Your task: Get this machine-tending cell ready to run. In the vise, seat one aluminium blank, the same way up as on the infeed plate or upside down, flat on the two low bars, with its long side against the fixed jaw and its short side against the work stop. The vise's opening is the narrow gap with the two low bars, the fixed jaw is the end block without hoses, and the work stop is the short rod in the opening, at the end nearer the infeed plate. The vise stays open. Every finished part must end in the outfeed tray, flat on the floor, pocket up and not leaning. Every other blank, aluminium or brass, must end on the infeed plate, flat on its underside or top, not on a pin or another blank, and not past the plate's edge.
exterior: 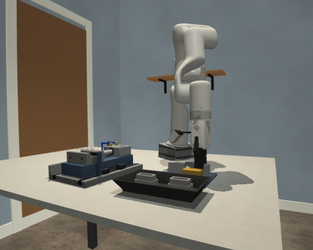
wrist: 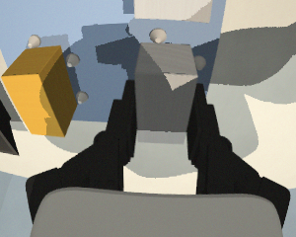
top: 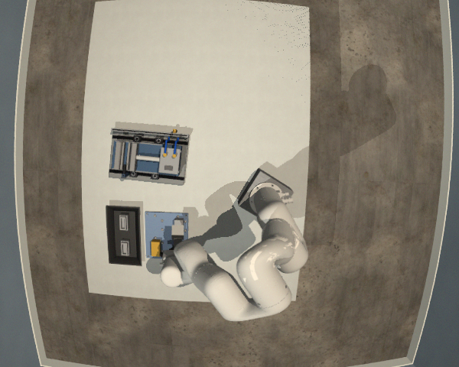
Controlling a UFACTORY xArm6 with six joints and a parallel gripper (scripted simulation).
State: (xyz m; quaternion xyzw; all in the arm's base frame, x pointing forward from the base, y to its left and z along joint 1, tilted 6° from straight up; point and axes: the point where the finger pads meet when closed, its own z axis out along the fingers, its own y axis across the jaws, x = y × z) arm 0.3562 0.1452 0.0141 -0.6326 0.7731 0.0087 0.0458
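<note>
Right now the fixed jaw is 150 mm ahead of my hand, 400 mm to the right of it and 30 mm above it. Also, from my hand: aluminium blank: 20 mm below; then brass blank: 90 mm ahead, 20 mm to the right, 20 mm below; then hose block: 40 mm behind, 340 mm to the right, 30 mm above.
</note>
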